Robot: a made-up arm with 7 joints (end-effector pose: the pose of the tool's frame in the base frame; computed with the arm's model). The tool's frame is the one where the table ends.
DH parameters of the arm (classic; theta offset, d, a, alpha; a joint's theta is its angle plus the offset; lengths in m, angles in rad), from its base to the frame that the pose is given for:
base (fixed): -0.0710 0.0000 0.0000 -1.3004
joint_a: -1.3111 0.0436 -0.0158 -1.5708
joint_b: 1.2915 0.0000 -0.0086 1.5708
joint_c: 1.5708 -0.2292 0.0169 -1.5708
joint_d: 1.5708 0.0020 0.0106 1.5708
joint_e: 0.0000 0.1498 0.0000 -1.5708
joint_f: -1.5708 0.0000 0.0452 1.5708
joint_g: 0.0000 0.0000 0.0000 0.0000
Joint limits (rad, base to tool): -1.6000..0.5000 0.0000..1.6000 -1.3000..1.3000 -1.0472..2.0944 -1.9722..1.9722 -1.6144..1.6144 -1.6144..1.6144
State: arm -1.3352 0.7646 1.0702 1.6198 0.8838 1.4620 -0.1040
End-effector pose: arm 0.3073 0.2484 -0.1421 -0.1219 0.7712 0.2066 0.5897
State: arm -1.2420 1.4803 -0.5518 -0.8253 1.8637 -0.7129 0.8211
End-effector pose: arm 0.1919 0.0864 0.0476 -0.5881 0.7245 0.1735 0.3150
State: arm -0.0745 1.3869 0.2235 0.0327 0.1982 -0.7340 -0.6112
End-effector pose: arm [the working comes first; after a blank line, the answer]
Working (the frame after each row of the table, in the pose's form):
after base (fixed): 0.0000 0.0000 0.0000 -0.6050 0.0215 -0.0283 0.7955
after joint_a: 0.0004 0.0463 -0.0033 -0.7589 0.1131 -0.6361 0.0812
after joint_b: 0.0019 0.0478 0.0050 0.4057 0.4933 -0.5880 0.4963
after joint_c: 0.0159 0.2734 -0.0365 -0.0924 -0.0215 0.0083 0.9955
after joint_d: 0.0153 0.2842 -0.0365 0.4290 0.5463 0.4735 0.5416
after joint_e: 0.1648 0.2921 -0.0313 -0.0079 -0.0167 0.7254 0.6880
after joint_f: 0.1999 0.2636 -0.0304 0.6749 -0.2461 -0.2262 0.6579

0.1999 0.2636 -0.0304 0.7177 -0.0316 -0.4136 0.5593
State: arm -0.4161 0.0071 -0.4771 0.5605 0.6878 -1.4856 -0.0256
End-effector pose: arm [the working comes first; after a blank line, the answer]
Working (the frame after each row of the table, in the pose's form):
after base (fixed): 0.0000 0.0000 0.0000 -0.6050 0.0215 -0.0283 0.7955
after joint_a: 0.0057 0.0459 -0.0034 -0.6397 0.1252 -0.7559 0.0608
after joint_b: 0.0067 0.0544 -0.0034 0.0506 -0.0557 -0.7438 0.6642
after joint_c: 0.0548 0.0415 -0.2277 -0.6645 0.1528 -0.2573 0.6847
after joint_d: 0.0526 0.0461 -0.2372 0.2607 0.7992 -0.1278 0.5264
after joint_e: 0.1687 -0.0256 -0.2991 -0.0168 0.4294 0.5103 0.7449
after joint_f: 0.1667 -0.0610 -0.2711 0.0790 -0.5099 -0.5119 0.6868

0.1667 -0.0610 -0.2711 0.0855 -0.5088 -0.5207 0.6802
